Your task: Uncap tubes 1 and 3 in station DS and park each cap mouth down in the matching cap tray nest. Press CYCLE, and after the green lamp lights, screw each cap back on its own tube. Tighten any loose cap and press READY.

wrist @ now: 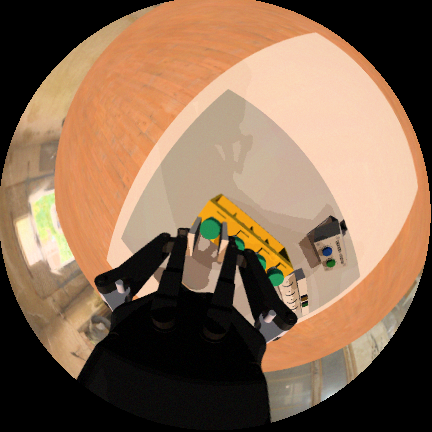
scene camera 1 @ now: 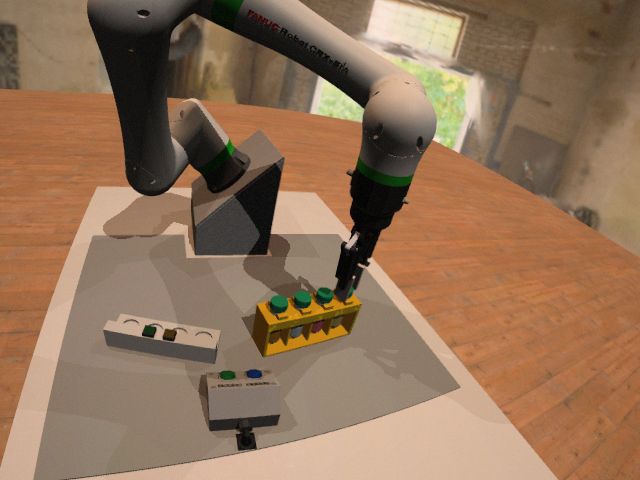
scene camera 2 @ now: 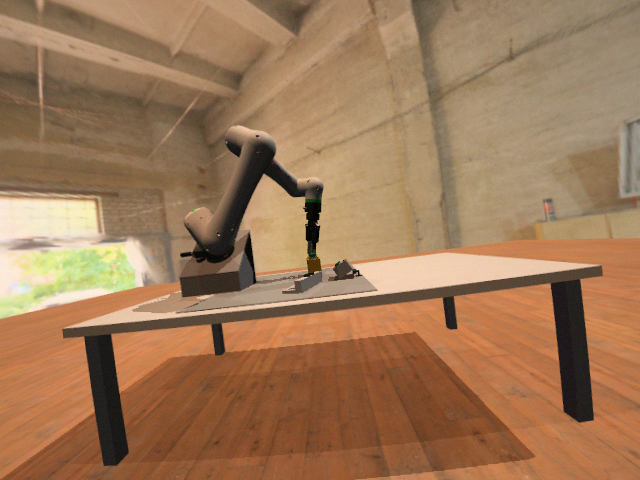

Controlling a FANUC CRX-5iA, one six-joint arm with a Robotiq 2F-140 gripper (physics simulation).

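Frame: origin at the arm's base, x ahead, y left, z up, level; metres.
Where they show: gripper, fingertip midpoint: (wrist: 210, 227) (scene camera 1: 345, 291); arm's base at its link origin: (scene camera 1: 229, 174).
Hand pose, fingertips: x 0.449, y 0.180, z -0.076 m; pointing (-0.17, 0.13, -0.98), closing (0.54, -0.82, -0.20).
Observation:
Each offset is from my fingertips to the centre of the thing. Level surfaces: height alone.
A yellow tube rack @(0.010 m ahead, 0.078 m right, 0.062 m down) (scene camera 1: 262, 330) (wrist: 241, 225) (scene camera 2: 312, 265) stands on the grey mat @(0.114 m down) (scene camera 1: 129, 413) and holds several tubes with green caps. My gripper (scene camera 1: 345, 294) (wrist: 210, 227) (scene camera 2: 311, 256) points straight down over the rack's far right end. Its fingers are closed on the end tube's green cap @(0.001 m back, 0.001 m right, 0.001 m up) (wrist: 210, 227), which still sits on its tube. In scene camera 1 the fingers mostly hide that cap. The other caps @(0.020 m ahead, 0.155 m right, 0.000 m up) (scene camera 1: 279, 302) @(0.013 m ahead, 0.104 m right, 0.000 m up) (scene camera 1: 302, 298) @(0.006 m ahead, 0.052 m right, 0.000 m up) (scene camera 1: 324, 294) sit on their tubes. The white cap tray @(0.016 m back, 0.373 m right, 0.087 m down) (scene camera 1: 154, 347) (wrist: 292, 287) lies to the left, and its nests hold no caps.
A grey button box @(0.159 m ahead, 0.255 m right, 0.072 m down) (scene camera 1: 243, 408) (wrist: 318, 238) with a green button @(0.135 m ahead, 0.275 m right, 0.050 m down) (scene camera 1: 227, 373) and a blue button @(0.139 m ahead, 0.230 m right, 0.050 m down) (scene camera 1: 252, 372) stands in front of the rack. The arm's dark pedestal (scene camera 1: 232, 216) stands at the back of the mat. The table edge runs to the right of the rack.

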